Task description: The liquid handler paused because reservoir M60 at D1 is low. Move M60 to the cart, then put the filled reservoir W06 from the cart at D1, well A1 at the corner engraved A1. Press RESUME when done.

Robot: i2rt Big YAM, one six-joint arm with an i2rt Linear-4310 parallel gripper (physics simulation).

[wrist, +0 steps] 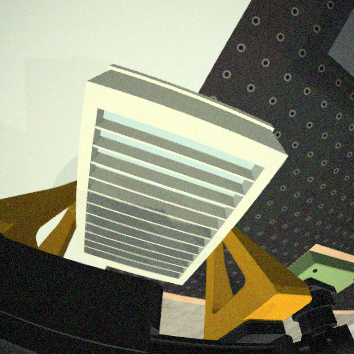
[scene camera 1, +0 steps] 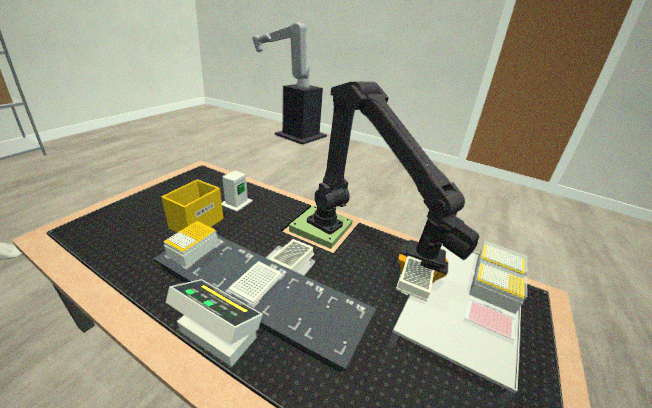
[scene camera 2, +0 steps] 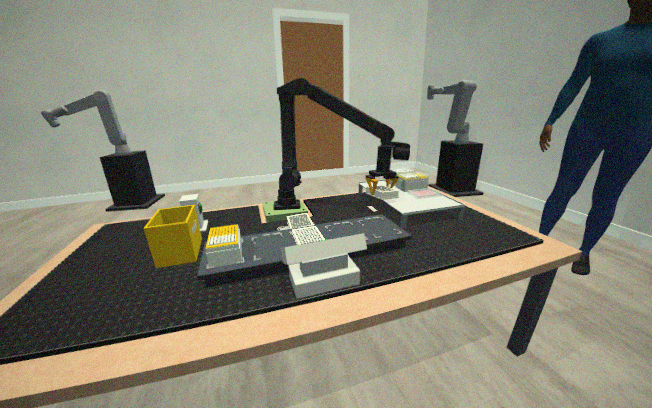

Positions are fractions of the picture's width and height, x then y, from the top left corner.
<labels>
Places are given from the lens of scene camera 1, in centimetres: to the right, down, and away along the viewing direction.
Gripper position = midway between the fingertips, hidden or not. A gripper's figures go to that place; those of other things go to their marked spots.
my gripper (scene camera 1: 0.64,0.68): 26, 21, 84
pink plate (scene camera 1: 0.76,0.79): 44, 30, 73
white cart (scene camera 1: 0.67,0.80): 28, 31, 72
</labels>
